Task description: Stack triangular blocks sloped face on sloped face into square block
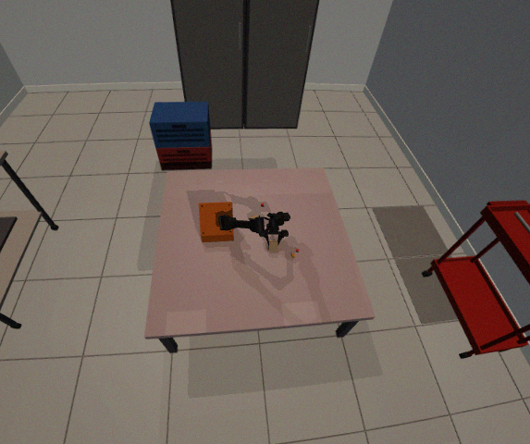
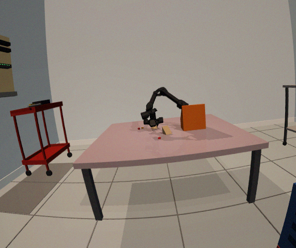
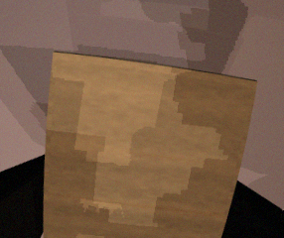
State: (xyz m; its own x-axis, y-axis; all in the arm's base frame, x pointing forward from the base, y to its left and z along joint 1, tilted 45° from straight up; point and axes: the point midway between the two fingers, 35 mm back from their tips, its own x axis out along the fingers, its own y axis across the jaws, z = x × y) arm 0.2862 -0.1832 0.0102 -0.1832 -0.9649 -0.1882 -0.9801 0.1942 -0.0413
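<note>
The orange cube lies 11 cm ahead of my gripper tip, 9 cm to the right of it and 2 cm below it. From my gripper tip the other things lie so: tan triangular block 1 cm above.
</note>
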